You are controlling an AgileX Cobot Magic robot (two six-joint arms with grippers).
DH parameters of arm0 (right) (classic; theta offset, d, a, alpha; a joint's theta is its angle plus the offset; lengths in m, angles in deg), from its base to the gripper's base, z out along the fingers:
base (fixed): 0 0 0 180
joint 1: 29.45 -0.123 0 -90
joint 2: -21.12 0 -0.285 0
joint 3: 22.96 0 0.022 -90
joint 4: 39.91 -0.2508 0 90
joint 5: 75 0 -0.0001 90
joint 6: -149.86 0.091 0 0
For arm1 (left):
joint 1: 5.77 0.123 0 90
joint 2: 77.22 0 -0.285 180
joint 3: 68.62 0 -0.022 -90
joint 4: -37.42 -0.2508 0 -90
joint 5: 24.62 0 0.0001 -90
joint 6: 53.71 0.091 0 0
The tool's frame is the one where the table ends.
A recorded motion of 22 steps. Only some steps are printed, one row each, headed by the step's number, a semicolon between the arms.
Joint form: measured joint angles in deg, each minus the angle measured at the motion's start. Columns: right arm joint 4, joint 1, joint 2, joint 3, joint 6, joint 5; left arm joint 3, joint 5, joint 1, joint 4, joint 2, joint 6.
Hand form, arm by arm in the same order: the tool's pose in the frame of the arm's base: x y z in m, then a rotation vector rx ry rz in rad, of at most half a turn. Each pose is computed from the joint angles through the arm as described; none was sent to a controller.
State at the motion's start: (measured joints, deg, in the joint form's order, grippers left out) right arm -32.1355 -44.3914 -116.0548 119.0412 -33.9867 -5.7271; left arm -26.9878 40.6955 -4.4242 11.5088 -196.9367 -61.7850
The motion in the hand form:
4: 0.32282 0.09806 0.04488 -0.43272 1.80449 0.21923; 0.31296 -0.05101 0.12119 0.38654 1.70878 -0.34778
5: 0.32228 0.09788 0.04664 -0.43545 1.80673 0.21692; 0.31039 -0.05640 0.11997 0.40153 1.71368 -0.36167
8: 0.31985 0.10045 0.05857 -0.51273 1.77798 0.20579; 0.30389 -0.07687 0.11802 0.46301 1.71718 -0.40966
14: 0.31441 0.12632 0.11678 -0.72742 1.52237 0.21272; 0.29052 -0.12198 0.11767 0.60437 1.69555 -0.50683
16: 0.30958 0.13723 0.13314 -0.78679 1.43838 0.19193; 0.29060 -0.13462 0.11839 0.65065 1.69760 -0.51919
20: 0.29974 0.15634 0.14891 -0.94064 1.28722 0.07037; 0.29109 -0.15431 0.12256 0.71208 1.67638 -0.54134
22: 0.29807 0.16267 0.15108 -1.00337 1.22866 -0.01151; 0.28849 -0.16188 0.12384 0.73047 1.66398 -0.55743
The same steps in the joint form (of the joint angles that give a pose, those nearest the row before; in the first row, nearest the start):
4: 0.00 0.00 0.39 -0.44 0.05 0.00; 2.33 0.06 -4.11 0.20 0.13 0.06
5: 0.00 0.00 0.89 -0.66 -0.06 -0.44; 2.70 0.00 -5.12 0.19 0.13 0.06
8: 2.23 0.00 3.64 -1.49 -2.54 -1.89; 3.13 -0.41 -8.98 0.13 0.13 0.12
14: 9.45 -2.74 13.69 -1.67 -8.63 -1.85; 2.70 -1.47 -17.65 0.13 0.13 0.47
16: 9.82 -4.66 16.46 -1.67 -11.81 -1.80; 1.39 -3.60 -19.93 0.00 0.13 0.54
20: 8.82 -8.54 19.20 -1.67 -23.49 -2.11; -0.87 -5.77 -23.28 -0.13 0.19 0.64
22: 7.33 -10.00 19.39 -1.36 -30.00 -2.31; -1.17 -5.77 -24.70 0.00 0.24 0.64

